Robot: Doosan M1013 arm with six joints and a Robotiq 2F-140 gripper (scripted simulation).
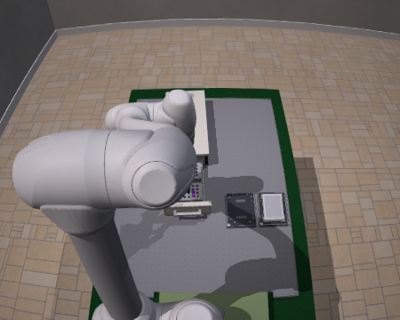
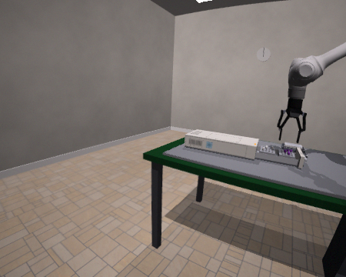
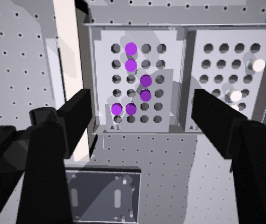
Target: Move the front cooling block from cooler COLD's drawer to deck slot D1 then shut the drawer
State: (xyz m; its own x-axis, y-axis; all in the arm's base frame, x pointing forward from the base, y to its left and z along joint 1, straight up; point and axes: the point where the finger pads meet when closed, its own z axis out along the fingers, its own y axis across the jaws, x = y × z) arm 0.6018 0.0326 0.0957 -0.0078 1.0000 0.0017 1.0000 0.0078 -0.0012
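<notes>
My hand is 11 cm above the cooling block. Also, from my hand: drawer: 11 cm below, 3 cm ahead; then deck slot D1: 22 cm to the right, 14 cm below, 7 cm behind; then cooler COLD: 21 cm ahead, 10 cm below.
</notes>
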